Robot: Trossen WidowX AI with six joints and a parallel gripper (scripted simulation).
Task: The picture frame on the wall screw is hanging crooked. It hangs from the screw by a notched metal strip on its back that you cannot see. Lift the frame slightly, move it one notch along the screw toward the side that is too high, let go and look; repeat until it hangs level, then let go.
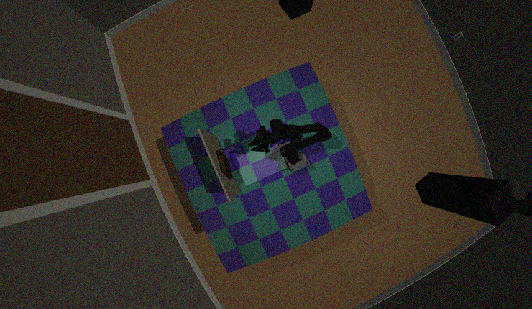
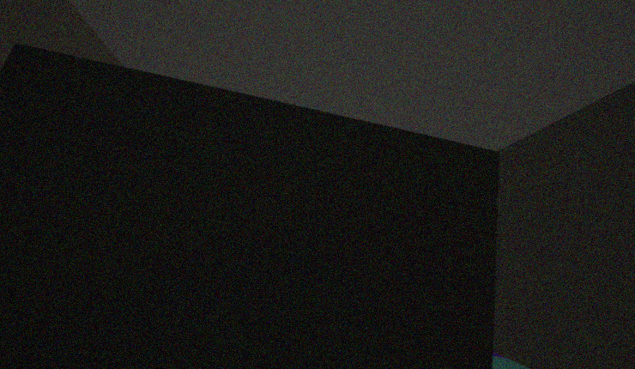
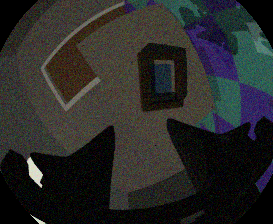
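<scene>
My gripper tip is 210 mm short of the dark picture frame and 90 mm above it. The rest, counted from my gripper tip: pale wall panel 210 mm ahead, 100 mm below, 20 mm to the right.
</scene>
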